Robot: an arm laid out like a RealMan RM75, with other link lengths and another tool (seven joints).
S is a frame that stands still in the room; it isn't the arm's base.
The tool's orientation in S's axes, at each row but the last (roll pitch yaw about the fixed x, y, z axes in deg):
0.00 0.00 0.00
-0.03 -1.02 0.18
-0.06 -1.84 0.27
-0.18 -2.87 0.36
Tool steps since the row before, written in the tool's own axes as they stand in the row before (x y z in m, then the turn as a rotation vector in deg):
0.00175 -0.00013 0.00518 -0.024 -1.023 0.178
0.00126 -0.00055 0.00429 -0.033 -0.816 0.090
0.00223 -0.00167 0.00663 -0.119 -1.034 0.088
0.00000 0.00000 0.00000 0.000 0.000 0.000
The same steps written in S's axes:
0.00175 -0.00013 0.00518 -0.024 -1.023 0.178
0.00119 -0.00054 0.00431 -0.032 -0.816 0.090
0.00202 -0.00165 0.00670 -0.117 -1.034 0.085
0.00000 0.00000 0.00000 0.000 0.000 0.000

